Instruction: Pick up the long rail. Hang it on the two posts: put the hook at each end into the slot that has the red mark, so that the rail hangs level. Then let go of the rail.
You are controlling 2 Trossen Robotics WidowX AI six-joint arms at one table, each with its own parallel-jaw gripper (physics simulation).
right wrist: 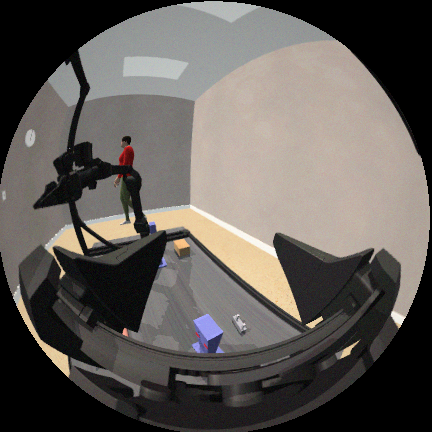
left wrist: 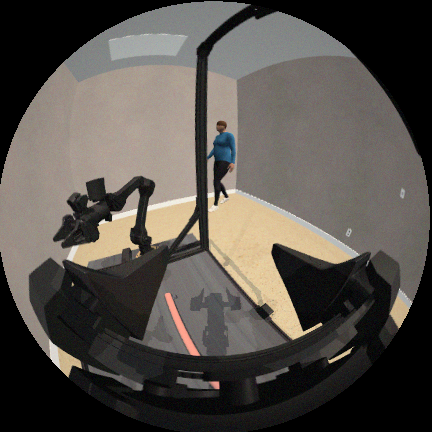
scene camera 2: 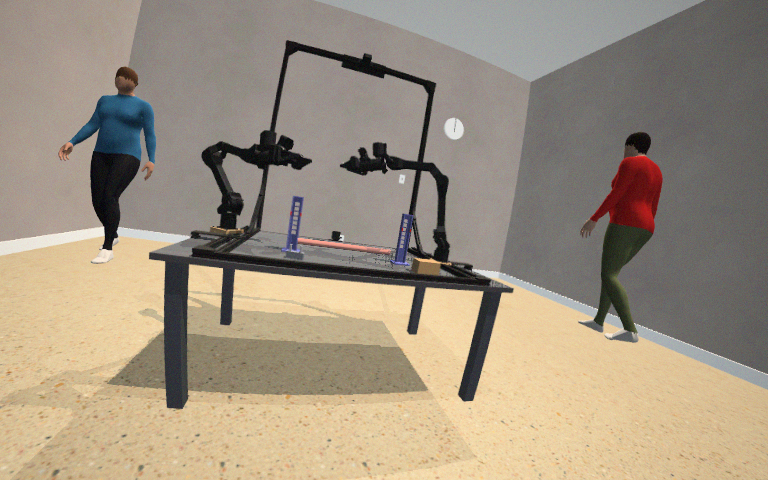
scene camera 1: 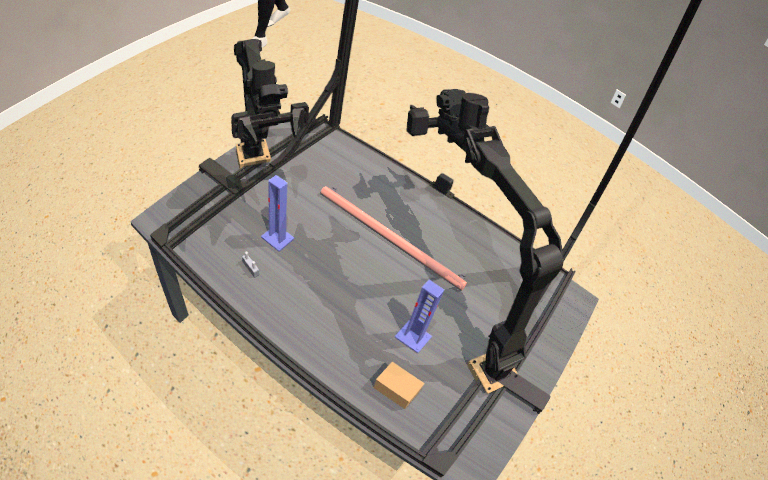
Scene:
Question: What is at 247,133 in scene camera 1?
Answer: My right gripper.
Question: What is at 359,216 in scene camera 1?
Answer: A long salmon rail.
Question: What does my left gripper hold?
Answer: Nothing.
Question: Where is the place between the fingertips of my left gripper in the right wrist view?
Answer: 36,206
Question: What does the orange block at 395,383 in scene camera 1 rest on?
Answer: The table.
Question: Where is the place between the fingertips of my left gripper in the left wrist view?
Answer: At 221,250

